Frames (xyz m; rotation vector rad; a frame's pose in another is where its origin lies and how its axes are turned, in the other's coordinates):
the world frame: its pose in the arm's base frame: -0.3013 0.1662 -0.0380 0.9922 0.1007 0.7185
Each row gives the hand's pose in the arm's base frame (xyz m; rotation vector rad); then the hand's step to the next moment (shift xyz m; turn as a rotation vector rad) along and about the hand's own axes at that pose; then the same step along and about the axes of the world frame.
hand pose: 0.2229 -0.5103 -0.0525 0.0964 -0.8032 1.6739
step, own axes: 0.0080 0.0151 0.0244 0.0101 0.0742 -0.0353
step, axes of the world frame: -0.0195 0.0221 0.0046 -0.0419 -0.0069 -0.0711
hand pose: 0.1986 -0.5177 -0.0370 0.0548 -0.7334 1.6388
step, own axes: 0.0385 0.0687 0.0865 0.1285 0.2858 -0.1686
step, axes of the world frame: -0.0710 0.0930 -0.0013 -0.1087 0.0197 -0.3383
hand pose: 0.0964 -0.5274 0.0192 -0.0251 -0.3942 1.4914
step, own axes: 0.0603 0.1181 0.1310 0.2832 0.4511 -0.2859
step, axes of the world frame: -0.0642 0.1730 -0.0267 -0.1165 0.0559 -0.5905
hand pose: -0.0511 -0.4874 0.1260 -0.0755 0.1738 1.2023
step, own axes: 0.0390 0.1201 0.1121 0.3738 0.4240 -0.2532
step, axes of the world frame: 0.0150 0.1624 -0.0438 -0.0200 0.0645 -0.6157
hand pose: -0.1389 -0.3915 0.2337 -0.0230 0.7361 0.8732
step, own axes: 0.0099 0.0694 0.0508 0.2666 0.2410 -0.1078
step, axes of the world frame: 0.0408 0.0715 -0.0268 0.0495 0.0272 -0.3709
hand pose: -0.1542 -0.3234 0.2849 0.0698 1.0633 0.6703
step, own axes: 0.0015 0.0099 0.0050 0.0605 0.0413 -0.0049
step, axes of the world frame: 0.0071 0.0074 -0.0046 0.0263 -0.0032 -0.0685
